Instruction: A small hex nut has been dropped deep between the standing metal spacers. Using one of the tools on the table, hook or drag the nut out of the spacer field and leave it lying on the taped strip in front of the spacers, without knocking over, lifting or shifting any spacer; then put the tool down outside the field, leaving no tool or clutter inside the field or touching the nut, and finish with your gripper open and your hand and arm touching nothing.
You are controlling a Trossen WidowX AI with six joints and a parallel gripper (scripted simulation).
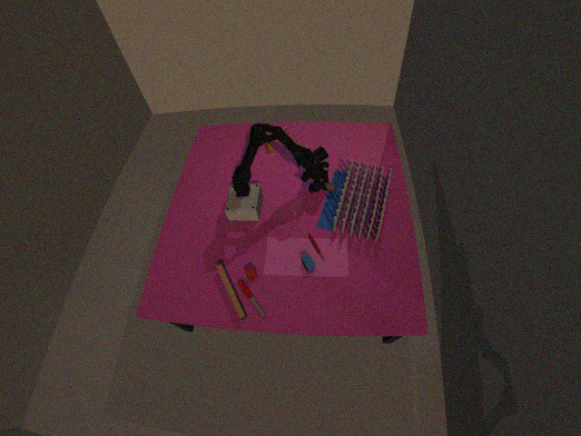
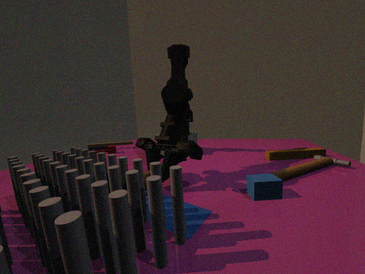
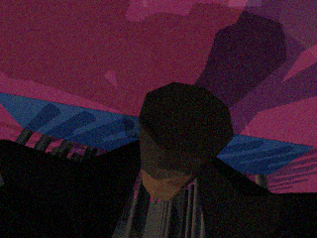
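Right now the blue taped strip is 30 mm ahead of my gripper tip, 50 mm to the right of it and 30 mm below it. From my gripper tip the other things lie so: orange bar 350 mm behind, 400 mm to the left, 10 mm below; red screwdriver 50 mm behind, 360 mm to the right, 20 mm below; hook tool 100 mm ahead, 30 mm to the right.
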